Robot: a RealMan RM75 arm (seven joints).
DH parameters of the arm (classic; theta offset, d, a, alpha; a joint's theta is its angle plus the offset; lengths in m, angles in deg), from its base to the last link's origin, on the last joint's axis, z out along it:
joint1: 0 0.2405 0 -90
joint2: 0 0 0 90
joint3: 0 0.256 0 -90
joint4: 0 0 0 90
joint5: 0 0.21 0 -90
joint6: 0 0 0 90
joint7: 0 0.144 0 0
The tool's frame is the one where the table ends.
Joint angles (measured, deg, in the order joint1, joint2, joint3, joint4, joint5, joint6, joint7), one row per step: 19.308, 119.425, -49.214, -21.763, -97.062, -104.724, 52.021; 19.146, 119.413, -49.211, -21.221, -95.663, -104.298, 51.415; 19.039, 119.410, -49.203, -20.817, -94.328, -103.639, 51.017; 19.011, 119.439, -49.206, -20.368, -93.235, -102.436, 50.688; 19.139, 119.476, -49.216, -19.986, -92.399, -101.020, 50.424; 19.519, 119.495, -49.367, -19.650, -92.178, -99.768, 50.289; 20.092, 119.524, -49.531, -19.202, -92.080, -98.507, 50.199; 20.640, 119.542, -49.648, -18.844, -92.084, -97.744, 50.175; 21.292, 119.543, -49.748, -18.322, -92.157, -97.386, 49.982; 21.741, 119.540, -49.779, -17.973, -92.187, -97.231, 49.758; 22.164, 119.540, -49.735, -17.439, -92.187, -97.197, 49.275; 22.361, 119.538, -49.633, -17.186, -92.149, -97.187, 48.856; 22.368, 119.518, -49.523, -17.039, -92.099, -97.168, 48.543; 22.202, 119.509, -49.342, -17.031, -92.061, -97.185, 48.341; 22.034, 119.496, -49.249, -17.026, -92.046, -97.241, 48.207
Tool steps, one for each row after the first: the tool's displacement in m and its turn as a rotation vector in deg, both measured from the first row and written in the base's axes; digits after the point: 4 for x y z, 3 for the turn. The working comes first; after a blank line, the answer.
Tool pose at each row, in the base's axes (x y z in m, rotation vector in deg; the steps are taken from these numbers as rounded here): 0.2722, 0.2299, -0.0311, -154.175, 21.233, 69.611; 0.2728, 0.2311, -0.0305, -152.350, 21.318, 70.032; 0.2736, 0.2331, -0.0299, -150.613, 21.587, 70.100; 0.2751, 0.2357, -0.0305, -149.080, 22.257, 69.462; 0.2764, 0.2391, -0.0316, -147.889, 22.897, 68.459; 0.2769, 0.2423, -0.0337, -147.696, 23.304, 67.360; 0.2766, 0.2459, -0.0362, -147.736, 23.692, 66.319; 0.2757, 0.2486, -0.0381, -147.945, 23.831, 65.762; 0.2738, 0.2508, -0.0400, -148.334, 23.622, 65.669; 0.2724, 0.2523, -0.0410, -148.554, 23.296, 65.690; 0.2710, 0.2531, -0.0422, -148.644, 22.852, 65.879; 0.2703, 0.2537, -0.0425, -148.539, 22.398, 65.948; 0.2706, 0.2537, -0.0424, -148.333, 22.181, 65.916; 0.2714, 0.2533, -0.0419, -148.000, 22.142, 65.863; 0.2721, 0.2526, -0.0416, -147.801, 22.158, 65.840

0.0006, 0.0012, 0.0006, 1.364, 0.590, -0.745; 0.0014, 0.0032, 0.0012, 2.674, 0.957, -1.632; 0.0029, 0.0058, 0.0006, 3.848, 0.856, -2.816; 0.0042, 0.0092, -0.0005, 4.843, 0.449, -3.920; 0.0047, 0.0124, -0.0026, 5.130, -0.223, -4.477; 0.0044, 0.0160, -0.0051, 5.212, -0.900, -4.908; 0.0035, 0.0187, -0.0070, 5.126, -1.301, -5.015; 0.0016, 0.0209, -0.0089, 4.914, -1.447, -4.744; 0.0002, 0.0224, -0.0099, 4.858, -1.495, -4.457; -0.0012, 0.0232, -0.0111, 4.914, -1.417, -4.124; -0.0019, 0.0238, -0.0114, 5.164, -1.386, -3.897; -0.0016, 0.0238, -0.0113, 5.428, -1.388, -3.870; -0.0008, 0.0234, -0.0108, 5.732, -1.368, -4.006; -0.0001, 0.0227, -0.0105, 5.896, -1.348, -4.107
